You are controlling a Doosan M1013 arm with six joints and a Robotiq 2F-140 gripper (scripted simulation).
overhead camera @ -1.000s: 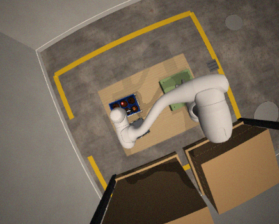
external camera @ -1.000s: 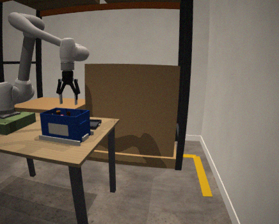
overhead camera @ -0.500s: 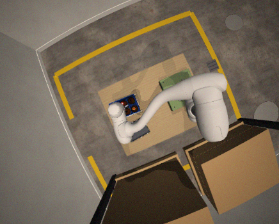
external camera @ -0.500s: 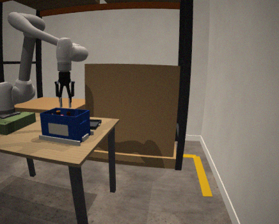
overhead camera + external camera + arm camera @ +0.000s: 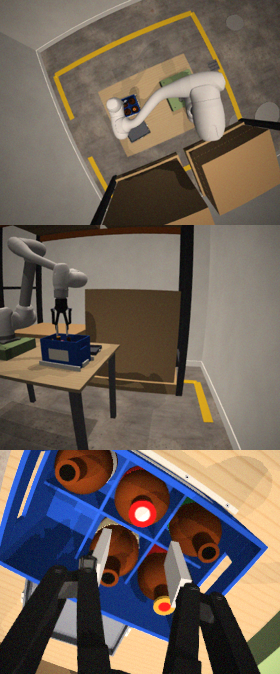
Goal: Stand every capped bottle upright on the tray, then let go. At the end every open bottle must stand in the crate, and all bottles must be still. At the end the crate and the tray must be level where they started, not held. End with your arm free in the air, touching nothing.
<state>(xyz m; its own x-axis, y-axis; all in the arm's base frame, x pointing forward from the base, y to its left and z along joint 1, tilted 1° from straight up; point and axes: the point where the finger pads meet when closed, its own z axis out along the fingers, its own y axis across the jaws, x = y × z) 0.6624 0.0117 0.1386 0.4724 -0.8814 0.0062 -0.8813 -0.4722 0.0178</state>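
My gripper is now 2 cm to the right of the blue crate and 14 cm above it. The rest, counted from my hand: grey tray: 5 cm behind, 30 cm to the left, 21 cm below; then brown capped bottle: 9 cm behind, 6 cm to the left, 14 cm below; then uncapped bottle: 10 cm ahead, 1 cm to the right, 14 cm below.
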